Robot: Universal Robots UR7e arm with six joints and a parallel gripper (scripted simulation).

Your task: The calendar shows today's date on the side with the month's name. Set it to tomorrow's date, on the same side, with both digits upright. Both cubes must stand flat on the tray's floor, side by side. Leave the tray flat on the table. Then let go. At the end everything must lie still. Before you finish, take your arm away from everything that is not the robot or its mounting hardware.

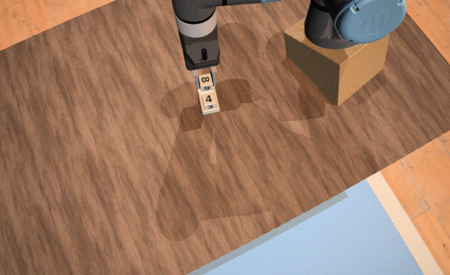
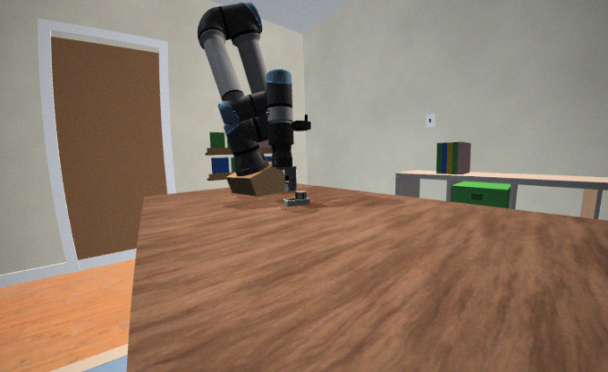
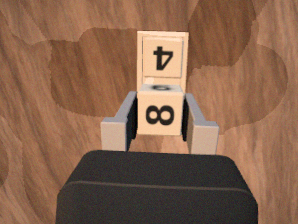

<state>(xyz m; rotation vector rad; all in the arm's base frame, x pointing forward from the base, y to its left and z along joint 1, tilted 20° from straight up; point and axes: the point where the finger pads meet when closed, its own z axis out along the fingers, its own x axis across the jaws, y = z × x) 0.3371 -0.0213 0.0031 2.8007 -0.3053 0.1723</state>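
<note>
My gripper is now 1 cm short of the digit cube, 3 cm to the right of it and 5 cm above it. Also, from my hand: calendar tray 2 cm to the left, 6 cm below.
</note>
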